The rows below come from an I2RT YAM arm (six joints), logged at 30 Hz.
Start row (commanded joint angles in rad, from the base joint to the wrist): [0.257 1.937 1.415 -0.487 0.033 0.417]
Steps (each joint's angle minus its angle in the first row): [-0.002 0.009 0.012 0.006 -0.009 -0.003]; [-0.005 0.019 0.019 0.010 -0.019 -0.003]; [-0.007 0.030 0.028 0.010 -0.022 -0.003]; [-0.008 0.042 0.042 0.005 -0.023 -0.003]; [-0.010 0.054 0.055 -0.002 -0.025 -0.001]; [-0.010 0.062 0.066 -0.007 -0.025 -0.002]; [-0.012 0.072 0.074 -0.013 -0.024 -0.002]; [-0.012 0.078 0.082 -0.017 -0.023 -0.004]
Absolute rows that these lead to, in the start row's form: [0.255 1.946 1.427 -0.481 0.024 0.414]; [0.252 1.956 1.434 -0.477 0.014 0.414]; [0.250 1.967 1.443 -0.477 0.011 0.414]; [0.249 1.979 1.457 -0.482 0.010 0.414]; [0.247 1.991 1.470 -0.489 0.008 0.416]; [0.247 1.999 1.481 -0.494 0.008 0.415]; [0.245 2.009 1.489 -0.500 0.009 0.415]; [0.245 2.015 1.497 -0.504 0.010 0.413]
